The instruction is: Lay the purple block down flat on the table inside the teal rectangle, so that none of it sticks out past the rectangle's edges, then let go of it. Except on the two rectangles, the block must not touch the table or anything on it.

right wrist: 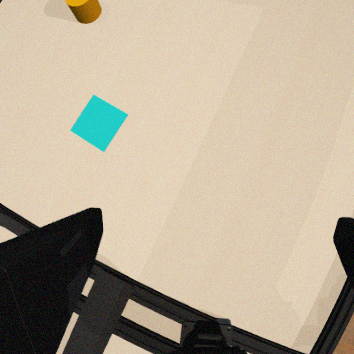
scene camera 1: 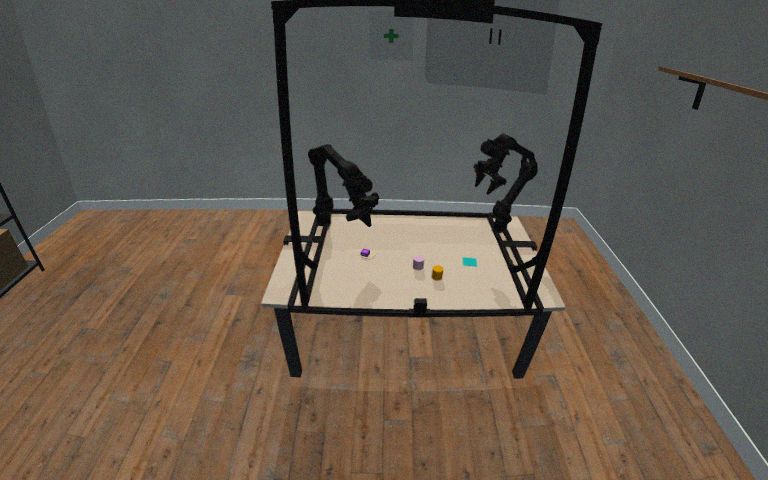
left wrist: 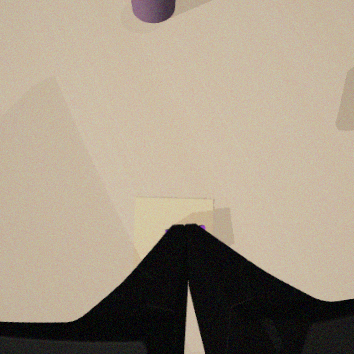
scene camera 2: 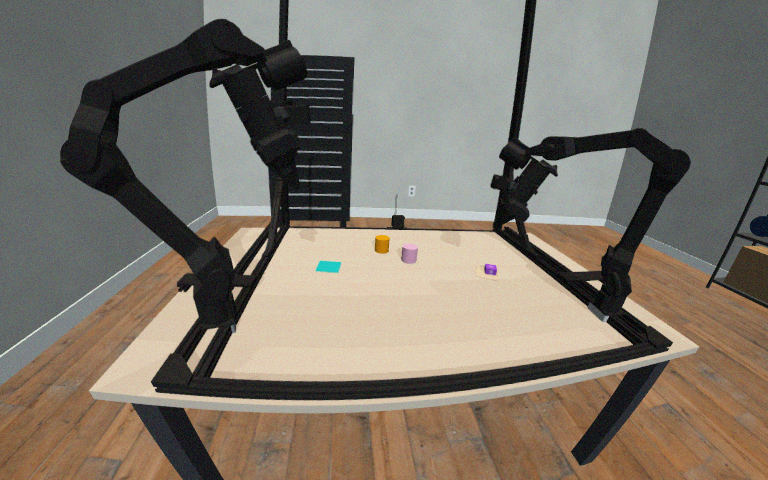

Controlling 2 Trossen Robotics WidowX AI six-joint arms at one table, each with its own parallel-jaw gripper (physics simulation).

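Frame: origin at the left arm's base, x up, y ahead, z left, level; metres.
Seen in the pictures: left gripper, fingertip midpoint: (scene camera 1: 370,226) (left wrist: 183,235) (scene camera 2: 494,226); right gripper, fingertip midpoint: (right wrist: 222,225) (scene camera 1: 481,190) (scene camera 2: 292,183); left arm's base at its link origin: (scene camera 1: 323,222) (scene camera 2: 606,307); right arm's base at its link origin: (right wrist: 204,345) (scene camera 1: 500,229) (scene camera 2: 217,317).
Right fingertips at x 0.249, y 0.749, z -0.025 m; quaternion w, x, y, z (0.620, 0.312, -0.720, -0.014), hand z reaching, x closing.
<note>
Offsets run from my right fingertips to a thing's top centre. "spot": to the spot under its first point.
The purple block @[dx -0.249, dy -0.504, dz -0.192 m] (scene camera 1: 365,252) (scene camera 2: 490,269) lies on the pale yellow rectangle @[spot: dx -0.267, dy -0.471, dz -0.196 m] (scene camera 1: 372,255) (scene camera 2: 482,275) (left wrist: 152,215); in the left wrist view slivers of the block (left wrist: 202,228) show beside the fingertips, which hide the rest. My left gripper (scene camera 1: 368,222) (left wrist: 183,235) is shut and empty, raised well above the block. My right gripper (scene camera 1: 484,187) (right wrist: 222,225) is open and empty, high over the table's right part in scene camera 1. The teal rectangle @[spot: dx -0.267, dy -0.037, dz -0.195 m] (scene camera 1: 469,262) (scene camera 2: 328,266) (right wrist: 99,123) lies bare on the table, well apart from the block.
A pink cylinder @[dx -0.222, dy -0.266, dz -0.254 m] (scene camera 1: 417,263) (scene camera 2: 409,254) (left wrist: 153,9) and an orange cylinder @[dx -0.223, dy -0.185, dz -0.316 m] (scene camera 1: 437,272) (scene camera 2: 382,244) (right wrist: 86,12) stand between the two rectangles. A black frame (scene camera 1: 362,310) (scene camera 2: 396,389) runs along the table's edges, with tall posts.
</note>
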